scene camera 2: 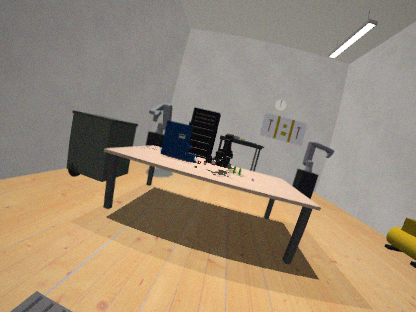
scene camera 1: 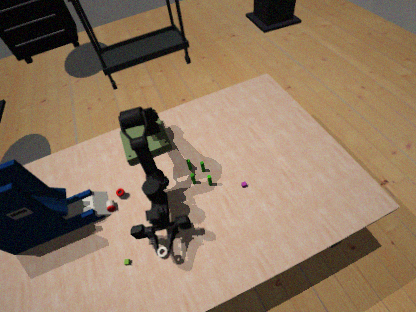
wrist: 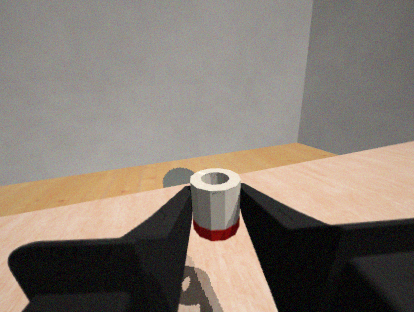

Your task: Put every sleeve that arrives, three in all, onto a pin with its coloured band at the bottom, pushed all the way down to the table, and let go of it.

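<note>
My gripper [scene camera 1: 162,249] [wrist: 214,190] is shut on a white sleeve [wrist: 215,202], which is upright between the fingertips with its red band at the bottom and its open bore on top. It is held above the table, apart from its shadow. A second sleeve [scene camera 1: 120,192] is on the table near the chute, its red end facing up. A third sleeve [scene camera 1: 111,206], white and red, is at the chute's lower end; its exact pose is too small to tell. Several green pins [scene camera 1: 210,180] [scene camera 2: 239,171] stand bare on the table, to the right of the arm in scene camera 1.
The blue dispenser [scene camera 1: 30,215] [scene camera 2: 177,141] with its pale chute stands left of the arm on the table [scene camera 1: 300,165] [scene camera 2: 280,188]. A lime cube [scene camera 1: 127,261] lies near the gripper. A magenta cube [scene camera 1: 244,184] lies right of the pins. The arm's green base plate [scene camera 1: 131,154] is behind.
</note>
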